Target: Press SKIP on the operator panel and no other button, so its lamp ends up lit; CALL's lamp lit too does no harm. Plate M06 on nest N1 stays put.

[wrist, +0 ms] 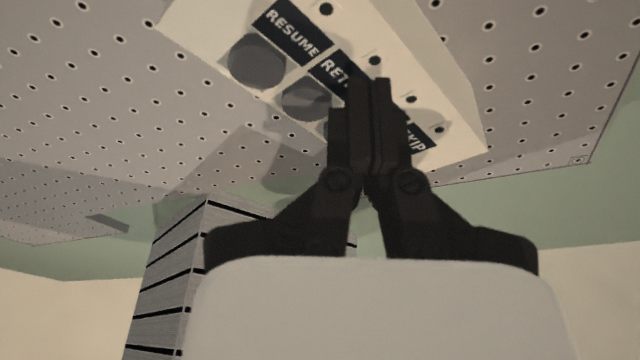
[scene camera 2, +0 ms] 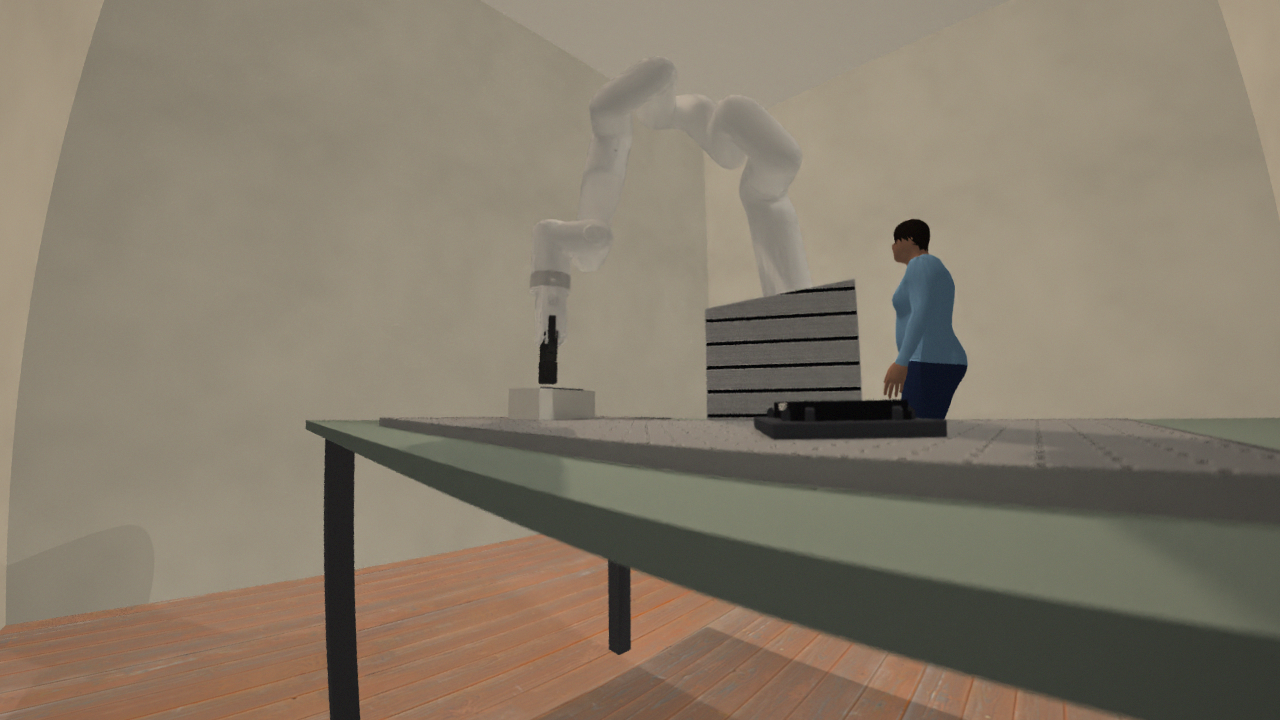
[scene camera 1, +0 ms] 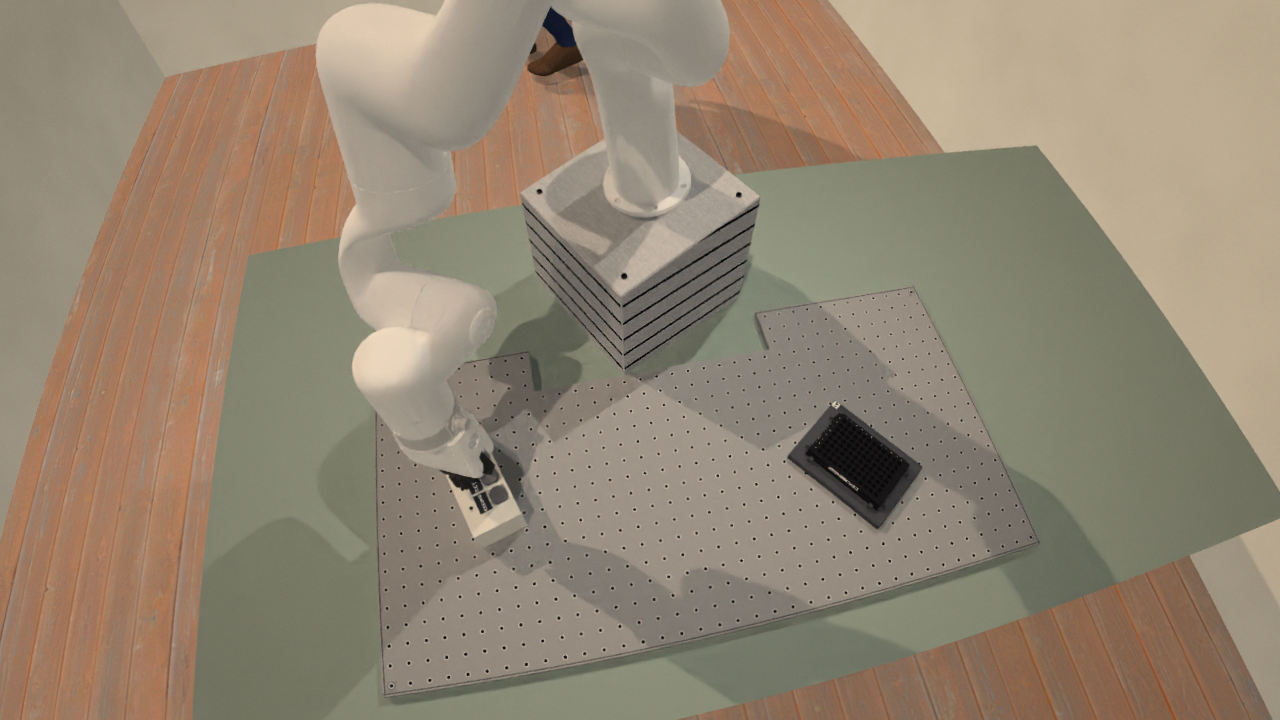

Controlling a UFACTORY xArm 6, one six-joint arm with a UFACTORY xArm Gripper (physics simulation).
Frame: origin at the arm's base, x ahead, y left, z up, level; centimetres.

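Seen in the pictures: gripper, fingertip midpoint: (wrist: 363, 100) (scene camera 2: 547, 383) (scene camera 1: 466, 478); arm's base, link origin: (scene camera 2: 790, 307) (scene camera 1: 647, 183).
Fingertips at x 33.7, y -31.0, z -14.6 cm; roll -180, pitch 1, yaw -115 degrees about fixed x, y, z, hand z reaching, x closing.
Note:
Pixels of each thing's top centre, then the offset from my fingertips to it. "spot": a spot on its surface instead. Level surfaces: height alone.
- white operator panel, top centre: (wrist: 355, 105) (scene camera 1: 472, 472) (scene camera 2: 554, 388) dx -1.1, dy +0.7, dz -0.8 cm
- RESUME button, top centre: (wrist: 256, 69) (scene camera 1: 497, 494) dx +2.6, dy +3.8, dz -0.8 cm
- RETRY button, top centre: (wrist: 306, 105) (scene camera 1: 488, 475) dx -0.3, dy +2.9, dz -0.8 cm
- SKIP label, surface spot: (wrist: 419, 140) spot: dx -5.4, dy -1.6, dz -1.1 cm
- Black plate M06, top centre: (scene camera 2: 830, 401) (scene camera 1: 860, 457) dx +6.1, dy +54.0, dz -3.8 cm
- dark nest N1, top centre: (scene camera 2: 830, 406) (scene camera 1: 859, 458) dx +6.1, dy +54.0, dz -4.2 cm
- perforated board, surface height: dz -6.4 cm
- green table, surface height: dz -7.7 cm
The white operator panel (scene camera 1: 497, 530) (scene camera 2: 569, 405) (wrist: 210, 25) stands on the perforated board. In the wrist view the RESUME button (wrist: 256, 61) and RETRY button (wrist: 306, 100) are dark grey discs; the SKIP label (wrist: 419, 140) is partly covered, and the fingers hide the SKIP button. Small dark dots line the panel's edge; none looks lit. My gripper (scene camera 2: 547, 383) (wrist: 363, 100) is shut and empty, fingers pointing down, tips slightly above the panel top. Which button lies under them I cannot tell. Black plate M06 (scene camera 1: 857, 450) (scene camera 2: 841, 410) sits on the dark nest N1 (scene camera 1: 878, 516) (scene camera 2: 850, 430).
The perforated board (scene camera 1: 626, 537) lies on the green table (scene camera 1: 1100, 295). The striped robot pedestal (scene camera 1: 684, 313) (scene camera 2: 781, 353) (wrist: 170, 280) stands behind the board, right of the panel. A person (scene camera 2: 926, 308) in a blue top stands beyond the table.

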